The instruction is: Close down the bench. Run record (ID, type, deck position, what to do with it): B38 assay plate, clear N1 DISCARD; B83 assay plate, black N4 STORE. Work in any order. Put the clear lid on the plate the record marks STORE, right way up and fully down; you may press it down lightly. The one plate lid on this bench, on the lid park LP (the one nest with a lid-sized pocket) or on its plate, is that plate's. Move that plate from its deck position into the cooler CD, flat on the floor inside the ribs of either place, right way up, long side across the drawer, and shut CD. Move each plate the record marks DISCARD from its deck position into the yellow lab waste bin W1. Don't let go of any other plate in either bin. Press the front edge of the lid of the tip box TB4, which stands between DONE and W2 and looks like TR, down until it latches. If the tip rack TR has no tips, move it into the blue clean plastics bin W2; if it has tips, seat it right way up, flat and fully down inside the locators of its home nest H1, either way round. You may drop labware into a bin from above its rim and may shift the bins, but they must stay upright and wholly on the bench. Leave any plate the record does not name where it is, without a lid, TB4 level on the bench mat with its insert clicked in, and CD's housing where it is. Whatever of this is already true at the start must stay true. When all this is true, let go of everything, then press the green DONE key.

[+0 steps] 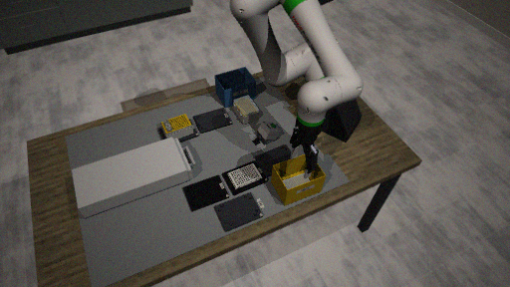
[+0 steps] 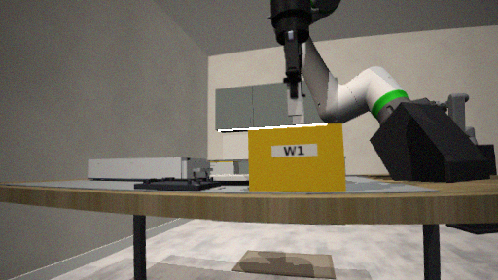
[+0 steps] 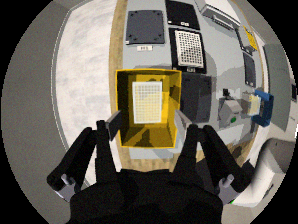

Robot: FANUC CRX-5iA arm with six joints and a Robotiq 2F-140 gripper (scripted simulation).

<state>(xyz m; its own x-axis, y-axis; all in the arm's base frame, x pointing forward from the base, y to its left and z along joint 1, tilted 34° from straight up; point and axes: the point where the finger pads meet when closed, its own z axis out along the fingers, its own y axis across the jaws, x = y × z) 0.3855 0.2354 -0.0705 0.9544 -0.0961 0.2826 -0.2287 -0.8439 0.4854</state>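
My gripper is now 230 mm short of the yellow tip rack TR, 580 mm to the left of it and 110 mm above it. Round my hand: yellow bin W1 (130 mm below); clear plate (150 mm below); pale well plate (150 mm ahead, 170 mm to the right, 150 mm below).
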